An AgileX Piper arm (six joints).
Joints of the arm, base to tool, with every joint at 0 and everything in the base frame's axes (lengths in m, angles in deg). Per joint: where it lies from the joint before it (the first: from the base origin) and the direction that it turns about. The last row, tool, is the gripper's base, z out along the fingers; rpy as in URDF.
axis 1: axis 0 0 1 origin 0 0 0.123
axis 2: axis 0 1 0 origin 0 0 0
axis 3: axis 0 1 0 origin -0.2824 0 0.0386
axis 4: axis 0.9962 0 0.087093 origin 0.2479 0 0.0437
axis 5: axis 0 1 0 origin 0 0 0
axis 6: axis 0.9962 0 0.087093 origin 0.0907 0 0.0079
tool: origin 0 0 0 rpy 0 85.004 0
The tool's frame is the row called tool.
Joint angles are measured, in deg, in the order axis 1, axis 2, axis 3, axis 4, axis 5, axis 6. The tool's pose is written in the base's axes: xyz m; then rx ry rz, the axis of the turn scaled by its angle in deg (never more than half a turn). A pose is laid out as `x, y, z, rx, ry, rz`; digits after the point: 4 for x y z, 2 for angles.
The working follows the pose.
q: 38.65, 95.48, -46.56, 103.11, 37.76, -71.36
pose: 0.2174, 0.2434, 0.2015, -27.97, 134.10, 78.78
Where each joint sits with the arm in this pose, in the base's axes (m; each line is computed from the numbers above, not from the rounded line before):
axis 1: 0.0000 0.0000 0.1230
axis 2: 0.0000 0.0000 0.1230
axis 3: 0.0511 0.0408 0.4004
axis 4: 0.2040 0.1632 0.2423
axis 5: 0.2040 0.1632 0.2423
axis 6: 0.2174 0.2434 0.2015
the tool: 0.2174 0.2434 0.2015

